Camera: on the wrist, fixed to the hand. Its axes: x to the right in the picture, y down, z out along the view.
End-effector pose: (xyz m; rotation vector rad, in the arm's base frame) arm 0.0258 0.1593 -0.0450 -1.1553 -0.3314 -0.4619
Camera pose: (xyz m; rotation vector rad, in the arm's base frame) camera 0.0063 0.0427 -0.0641 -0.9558 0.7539 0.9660
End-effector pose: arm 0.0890 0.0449 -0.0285 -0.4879 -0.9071 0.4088
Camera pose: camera 0.1850 -0.0108 -0.0734 -1.1365 -0.1377 1.9058
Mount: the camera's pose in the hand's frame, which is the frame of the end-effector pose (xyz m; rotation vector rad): -0.0052 -0.0329 -0.1150 0.0752 0.1238 1.7041
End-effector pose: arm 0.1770 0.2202 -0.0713 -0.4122 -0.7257 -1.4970
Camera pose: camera 0.1657 0.1461 -0.1646 -0.6146 -0.1209 0.1217
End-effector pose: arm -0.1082 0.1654 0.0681 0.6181 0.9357 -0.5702
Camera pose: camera -0.1968 0.2242 0.0131 1.2489 0.2343 0.9684
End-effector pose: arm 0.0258 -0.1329 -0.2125 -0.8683 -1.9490 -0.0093
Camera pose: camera 0.0969 -0.2007 -0.1440 -2.0962 -0.5902 0.9410
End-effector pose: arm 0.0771 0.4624 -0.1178 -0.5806 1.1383 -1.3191
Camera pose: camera -0.0386 0.4895 -0.1324 0.5491 1.1251 0.1113
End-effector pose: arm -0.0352 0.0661 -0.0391 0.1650 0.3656 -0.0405
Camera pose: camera -0.0829 0.0530 -0.1481 0.5096 0.2512 1.6432
